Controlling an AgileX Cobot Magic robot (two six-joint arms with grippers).
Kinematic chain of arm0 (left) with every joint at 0, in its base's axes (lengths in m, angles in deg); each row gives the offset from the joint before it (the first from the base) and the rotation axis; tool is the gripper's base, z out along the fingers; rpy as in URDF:
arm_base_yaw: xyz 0 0 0.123 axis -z
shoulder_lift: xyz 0 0 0 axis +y
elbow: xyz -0.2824 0 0.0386 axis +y
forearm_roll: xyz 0.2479 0 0.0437 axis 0.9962 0 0.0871
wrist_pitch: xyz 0 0 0 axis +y
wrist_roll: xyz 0.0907 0 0.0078 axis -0.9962 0 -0.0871
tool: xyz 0 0 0 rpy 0 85 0
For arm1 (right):
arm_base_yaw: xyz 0 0 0.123 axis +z
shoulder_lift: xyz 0 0 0 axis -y
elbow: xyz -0.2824 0 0.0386 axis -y
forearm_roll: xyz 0.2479 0 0.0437 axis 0.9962 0 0.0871
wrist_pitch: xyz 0 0 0 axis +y
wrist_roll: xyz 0.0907 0 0.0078 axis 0.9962 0 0.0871
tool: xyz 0 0 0 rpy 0 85 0
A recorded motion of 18 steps. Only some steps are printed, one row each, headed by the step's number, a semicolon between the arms.
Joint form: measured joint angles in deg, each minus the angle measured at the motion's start. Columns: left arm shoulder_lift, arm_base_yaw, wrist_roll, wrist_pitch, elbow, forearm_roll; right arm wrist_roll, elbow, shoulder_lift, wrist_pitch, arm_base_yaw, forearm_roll.
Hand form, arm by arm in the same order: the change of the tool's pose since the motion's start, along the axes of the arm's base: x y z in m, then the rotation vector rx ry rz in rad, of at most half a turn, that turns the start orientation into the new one. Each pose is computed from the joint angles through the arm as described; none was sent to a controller.
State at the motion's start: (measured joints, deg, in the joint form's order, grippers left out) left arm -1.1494 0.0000 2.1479 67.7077 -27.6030 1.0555; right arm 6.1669 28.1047 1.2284 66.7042 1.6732 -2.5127
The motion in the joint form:
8: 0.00 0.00 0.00 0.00 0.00 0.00; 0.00 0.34 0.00 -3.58 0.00 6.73
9: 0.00 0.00 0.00 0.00 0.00 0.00; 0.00 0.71 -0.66 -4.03 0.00 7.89
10: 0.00 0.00 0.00 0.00 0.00 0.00; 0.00 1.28 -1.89 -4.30 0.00 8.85
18: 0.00 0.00 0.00 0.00 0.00 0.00; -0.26 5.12 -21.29 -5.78 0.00 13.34
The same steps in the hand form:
8: 0.0000 0.0000 0.0000 0.0000 0.0000 0.0000; 0.0018 0.0097 0.0066 0.0993 -0.0656 0.0657
9: 0.0000 0.0000 0.0000 0.0000 0.0000 0.0000; 0.0030 0.0113 0.0092 0.1167 -0.0679 0.0762
10: 0.0000 0.0000 0.0000 0.0000 0.0000 0.0000; 0.0053 0.0127 0.0126 0.1312 -0.0607 0.0843
18: 0.0000 0.0000 0.0000 0.0000 0.0000 0.0000; 0.0568 0.0203 0.0283 0.2031 0.1858 0.0992

